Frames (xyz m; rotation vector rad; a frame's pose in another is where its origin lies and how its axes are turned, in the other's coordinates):
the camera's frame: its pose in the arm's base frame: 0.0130 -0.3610 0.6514 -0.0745 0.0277 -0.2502
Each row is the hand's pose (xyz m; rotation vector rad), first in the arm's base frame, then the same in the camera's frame.
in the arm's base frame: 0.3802 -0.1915 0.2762 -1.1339 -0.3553 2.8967
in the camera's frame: 0.3203 0.2831 -0.3487 1.0578 0.5685 -2.6888
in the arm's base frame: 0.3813 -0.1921 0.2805 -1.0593 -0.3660 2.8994
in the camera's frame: 0.3215 0.2825 -0.3444 0.9979 0.5775 -2.7301
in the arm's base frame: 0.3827 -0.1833 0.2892 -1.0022 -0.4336 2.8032
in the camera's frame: 0.3205 0.2907 -0.3350 0.9867 0.6727 -2.8199
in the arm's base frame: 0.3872 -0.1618 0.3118 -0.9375 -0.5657 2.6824
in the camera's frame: 0.3191 0.3108 -0.3108 -0.9408 -0.8338 2.8454
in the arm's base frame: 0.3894 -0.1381 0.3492 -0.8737 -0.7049 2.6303
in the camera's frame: 0.3147 0.3314 -0.2718 -0.8515 -0.9704 2.7905
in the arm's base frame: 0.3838 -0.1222 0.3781 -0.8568 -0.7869 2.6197
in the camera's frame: 0.3048 0.3431 -0.2421 -0.8231 -1.0543 2.7755
